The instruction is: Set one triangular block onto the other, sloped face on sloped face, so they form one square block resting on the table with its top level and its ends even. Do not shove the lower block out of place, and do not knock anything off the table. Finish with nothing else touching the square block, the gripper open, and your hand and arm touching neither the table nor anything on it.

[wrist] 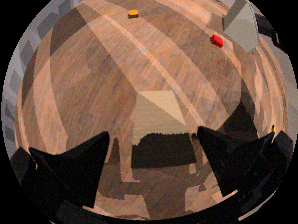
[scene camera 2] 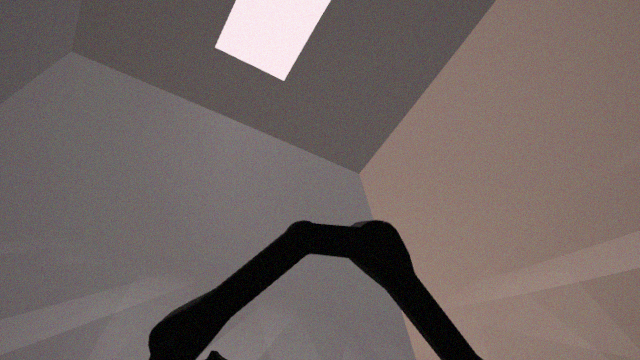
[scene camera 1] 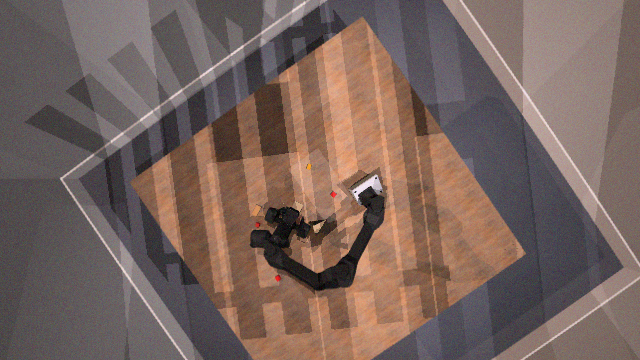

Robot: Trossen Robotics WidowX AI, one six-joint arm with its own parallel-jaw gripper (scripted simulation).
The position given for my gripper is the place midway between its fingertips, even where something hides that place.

Observation:
My gripper [scene camera 1: 293, 212] is open and holds nothing. Further things: a tan triangular block [wrist: 160, 139] and a tan triangular block [wrist: 241, 127].
My gripper is seen too in the wrist view [wrist: 154, 134].

